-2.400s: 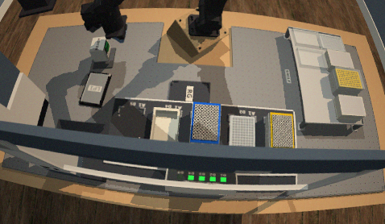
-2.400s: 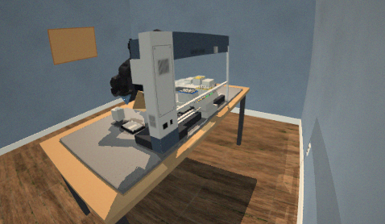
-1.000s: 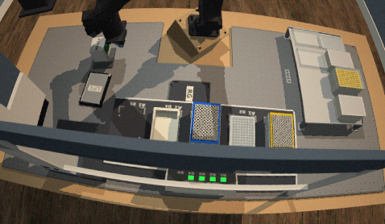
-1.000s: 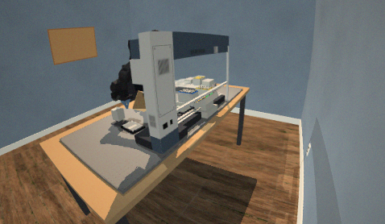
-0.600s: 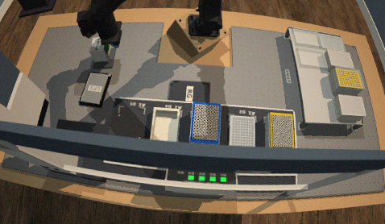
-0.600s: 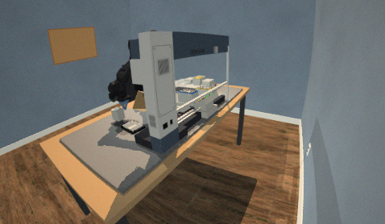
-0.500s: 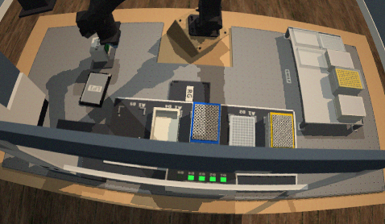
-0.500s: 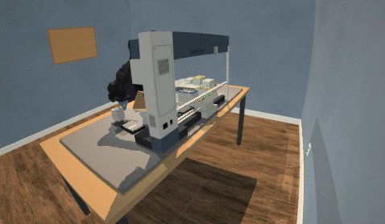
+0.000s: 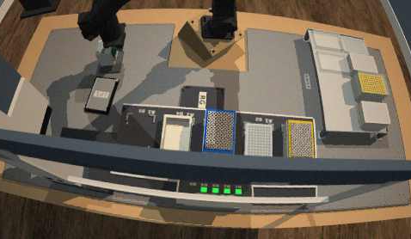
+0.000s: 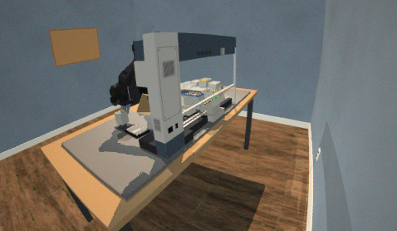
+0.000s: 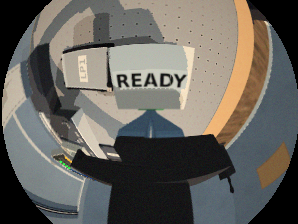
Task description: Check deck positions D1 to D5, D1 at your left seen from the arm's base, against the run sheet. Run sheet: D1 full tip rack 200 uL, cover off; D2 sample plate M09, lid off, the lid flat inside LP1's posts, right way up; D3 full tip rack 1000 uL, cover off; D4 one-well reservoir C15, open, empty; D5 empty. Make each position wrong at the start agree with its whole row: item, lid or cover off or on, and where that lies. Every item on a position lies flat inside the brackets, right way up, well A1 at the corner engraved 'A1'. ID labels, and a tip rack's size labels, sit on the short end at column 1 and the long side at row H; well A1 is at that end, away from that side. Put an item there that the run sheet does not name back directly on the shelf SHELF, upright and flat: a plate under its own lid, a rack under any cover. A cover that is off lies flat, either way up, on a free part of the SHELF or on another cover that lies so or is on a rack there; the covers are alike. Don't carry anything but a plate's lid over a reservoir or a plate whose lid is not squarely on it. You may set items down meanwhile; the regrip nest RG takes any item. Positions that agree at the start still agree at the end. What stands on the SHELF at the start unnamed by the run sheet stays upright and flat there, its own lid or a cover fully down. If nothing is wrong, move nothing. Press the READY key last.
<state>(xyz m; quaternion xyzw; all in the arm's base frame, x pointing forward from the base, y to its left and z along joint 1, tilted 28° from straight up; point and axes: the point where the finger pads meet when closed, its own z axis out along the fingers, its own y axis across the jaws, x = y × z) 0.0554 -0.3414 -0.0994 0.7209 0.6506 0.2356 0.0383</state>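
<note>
Now: the ready key 2 cm to the right of my hand. From my hand the other things lie so: blue-framed tip rack: 35 cm ahead, 32 cm to the left, 4 cm above; flat lid: 14 cm ahead, 8 cm to the right, 6 cm below; regrip nest: 29 cm to the left, 19 cm ahead, 8 cm below.
</note>
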